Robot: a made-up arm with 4 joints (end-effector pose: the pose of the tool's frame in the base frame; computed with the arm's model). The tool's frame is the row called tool.
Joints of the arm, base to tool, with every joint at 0 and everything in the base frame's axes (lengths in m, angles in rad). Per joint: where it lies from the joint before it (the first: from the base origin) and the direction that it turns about. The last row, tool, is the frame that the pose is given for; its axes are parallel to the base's.
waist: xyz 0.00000 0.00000 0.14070 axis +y
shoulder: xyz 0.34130 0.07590 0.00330 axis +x
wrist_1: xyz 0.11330 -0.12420 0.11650 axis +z
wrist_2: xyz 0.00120 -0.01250 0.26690 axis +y
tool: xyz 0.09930 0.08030 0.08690
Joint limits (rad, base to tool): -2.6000..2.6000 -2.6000..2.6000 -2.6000..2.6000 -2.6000..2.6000
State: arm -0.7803 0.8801 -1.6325 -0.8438
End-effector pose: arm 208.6 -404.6 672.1 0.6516 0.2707 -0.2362 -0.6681
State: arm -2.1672 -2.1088 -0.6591 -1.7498
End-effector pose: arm -44.5 479.9 612.7 0.4372 0.7718 0.3261 0.3268
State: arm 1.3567 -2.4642 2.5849 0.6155
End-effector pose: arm -165.5 411.8 -208.8 0.7058 0.1259 -0.5767 -0.3916
Working (the frame after each row of the table, in the pose's form):
after waist: 0.0 0.0 140.7 0.7786 0.0000 0.6275 0.0000
after shoulder: 75.7 75.9 -192.1 0.2587 -0.7344 0.2085 0.5919
after wrist_1: 87.2 245.7 -305.6 0.4980 0.0013 -0.7634 -0.4114
after wrist_2: -121.8 404.2 -356.7 0.7058 0.1259 -0.5767 -0.3916

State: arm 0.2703 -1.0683 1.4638 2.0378
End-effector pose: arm 429.8 259.9 228.3 0.0519 0.6849 -0.7232 -0.0720
Working (the frame after each row of the table, in the pose's form):
after waist: 0.0 0.0 140.7 0.9909 0.0000 0.1347 0.0000
after shoulder: 329.8 75.9 52.7 0.8529 -0.5045 0.1160 0.0686
after wrist_1: 483.0 118.2 181.5 0.5886 -0.2978 0.4234 0.6210
after wrist_2: 529.5 352.0 302.1 0.0519 0.6849 -0.7232 -0.0720

